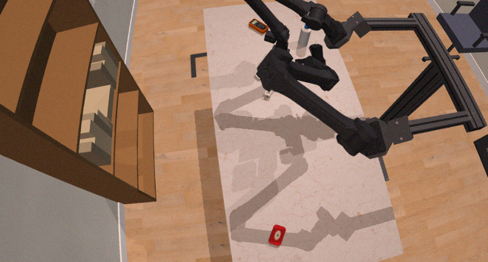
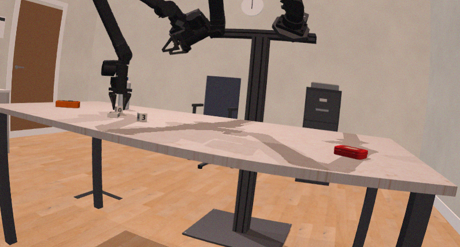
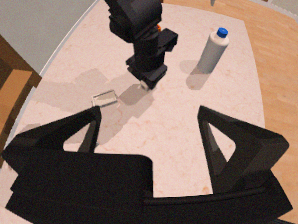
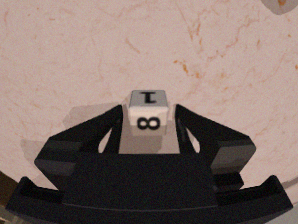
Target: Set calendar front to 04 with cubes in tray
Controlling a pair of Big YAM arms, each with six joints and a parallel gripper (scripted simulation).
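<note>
Now: right hand 230 mm to the right of the white cube, 100 mm short of it and 10 mm above it. From my right hand the other things lie so: red tin 990 mm to the left, 170 mm ahead, 10 mm below; white calendar tray 120 mm ahead, 90 mm to the left, 10 mm below; white bottle 190 mm behind, 150 mm to the right, 60 mm above.
</note>
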